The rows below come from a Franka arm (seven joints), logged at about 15 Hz.
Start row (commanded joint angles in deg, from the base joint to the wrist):
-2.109 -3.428 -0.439 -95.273 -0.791 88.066 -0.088
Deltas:
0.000 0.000 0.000 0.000 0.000 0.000 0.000
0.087 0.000 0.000 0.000 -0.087 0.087 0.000
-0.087 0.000 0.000 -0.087 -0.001 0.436 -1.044
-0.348 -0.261 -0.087 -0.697 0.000 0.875 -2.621
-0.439 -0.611 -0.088 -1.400 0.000 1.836 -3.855
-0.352 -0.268 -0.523 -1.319 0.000 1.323 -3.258
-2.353 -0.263 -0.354 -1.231 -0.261 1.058 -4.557
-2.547 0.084 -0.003 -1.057 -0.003 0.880 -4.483
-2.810 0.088 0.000 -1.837 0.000 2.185 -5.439
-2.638 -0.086 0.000 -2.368 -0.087 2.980 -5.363
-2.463 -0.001 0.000 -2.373 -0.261 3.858 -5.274
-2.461 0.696 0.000 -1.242 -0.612 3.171 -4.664
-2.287 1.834 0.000 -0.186 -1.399 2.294 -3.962
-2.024 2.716 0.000 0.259 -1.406 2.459 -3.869
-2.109 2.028 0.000 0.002 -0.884 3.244 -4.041
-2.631 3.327 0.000 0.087 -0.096 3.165 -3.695
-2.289 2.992 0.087 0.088 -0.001 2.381 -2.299
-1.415 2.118 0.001 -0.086 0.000 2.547 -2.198
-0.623 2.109 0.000 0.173 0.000 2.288 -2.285
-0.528 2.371 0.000 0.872 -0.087 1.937 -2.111
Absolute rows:
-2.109 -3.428 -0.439 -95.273 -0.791 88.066 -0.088
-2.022 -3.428 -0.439 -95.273 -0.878 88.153 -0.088
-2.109 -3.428 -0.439 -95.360 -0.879 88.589 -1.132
-2.457 -3.689 -0.526 -96.057 -0.879 89.464 -3.753
-2.896 -4.300 -0.614 -97.457 -0.879 91.300 -7.608
-3.248 -4.568 -1.137 -98.776 -0.879 92.623 -10.866
-5.601 -4.831 -1.491 -100.007 -1.140 93.681 -15.423
-8.148 -4.747 -1.494 -101.064 -1.143 94.561 -19.906
-10.958 -4.659 -1.494 -102.901 -1.143 96.746 -25.345
-13.596 -4.745 -1.494 -105.269 -1.230 99.726 -30.708
-16.059 -4.746 -1.494 -107.642 -1.491 103.584 -35.982
-18.520 -4.050 -1.494 -108.884 -2.103 106.755 -40.646
-20.807 -2.216 -1.494 -109.070 -3.502 109.049 -44.608
-22.831 0.500 -1.494 -108.811 -4.908 111.508 -48.477
-24.940 2.528 -1.494 -108.809 -5.792 114.752 -52.518
-27.571 5.855 -1.494 -108.722 -5.888 117.917 -56.213
-29.860 8.847 -1.407 -108.634 -5.889 120.298 -58.512
-31.275 10.965 -1.406 -108.720 -5.889 122.845 -60.710
-31.898 13.074 -1.406 -108.547 -5.889 125.133 -62.995
-32.426 15.445 -1.406 -107.675 -5.976 127.070 -65.106

